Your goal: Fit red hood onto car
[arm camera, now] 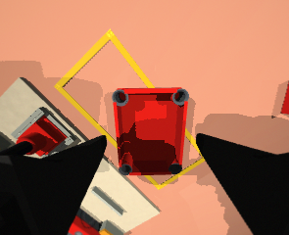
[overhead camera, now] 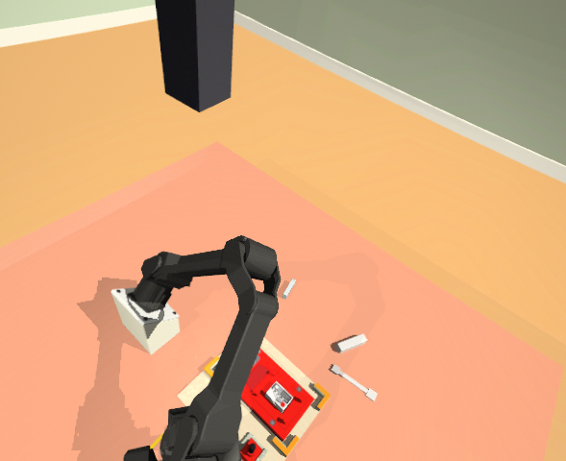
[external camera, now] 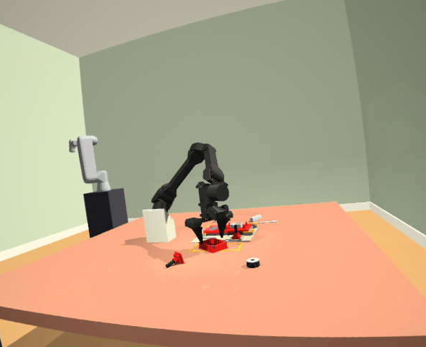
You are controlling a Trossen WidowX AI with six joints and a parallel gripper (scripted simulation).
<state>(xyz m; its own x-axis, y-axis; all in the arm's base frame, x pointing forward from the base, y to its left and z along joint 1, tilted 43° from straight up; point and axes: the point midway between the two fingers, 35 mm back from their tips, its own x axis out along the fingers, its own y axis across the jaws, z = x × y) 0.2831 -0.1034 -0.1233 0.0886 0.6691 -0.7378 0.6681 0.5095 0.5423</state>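
Right now the red hood is 2 cm below my gripper tip. Round my gripper tip: cream jig: 20 cm to the left, 3 cm ahead, 2 cm below; then black wheel: 19 cm to the right, 16 cm ahead, 2 cm below; then grey engine block: 21 cm to the left, 7 cm ahead.
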